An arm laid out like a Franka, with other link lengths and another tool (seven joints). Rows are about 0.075 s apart.
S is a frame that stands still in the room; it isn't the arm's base.
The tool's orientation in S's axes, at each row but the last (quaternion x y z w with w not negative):
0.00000 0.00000 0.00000 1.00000
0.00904 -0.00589 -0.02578 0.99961
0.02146 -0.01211 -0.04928 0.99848
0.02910 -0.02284 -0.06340 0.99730
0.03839 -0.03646 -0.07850 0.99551
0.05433 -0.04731 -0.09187 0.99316
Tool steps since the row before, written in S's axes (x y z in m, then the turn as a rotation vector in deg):
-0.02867 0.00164 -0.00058 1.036 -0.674 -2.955
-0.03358 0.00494 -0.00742 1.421 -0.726 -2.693
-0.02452 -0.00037 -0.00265 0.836 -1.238 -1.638
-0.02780 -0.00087 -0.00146 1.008 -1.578 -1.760
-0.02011 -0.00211 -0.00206 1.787 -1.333 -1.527
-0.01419 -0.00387 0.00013 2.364 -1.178 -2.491
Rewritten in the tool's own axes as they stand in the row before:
-0.02867 0.00164 -0.00058 1.036 -0.674 -2.955
-0.03387 0.00307 -0.00709 1.426 -0.701 -2.697
-0.02442 -0.00288 -0.00199 0.918 -1.221 -1.606
-0.02750 -0.00443 -0.00004 1.127 -1.544 -1.718
-0.01961 -0.00533 -0.00032 1.871 -1.164 -1.565
-0.01315 -0.00628 0.00199 2.325 -1.022 -2.594

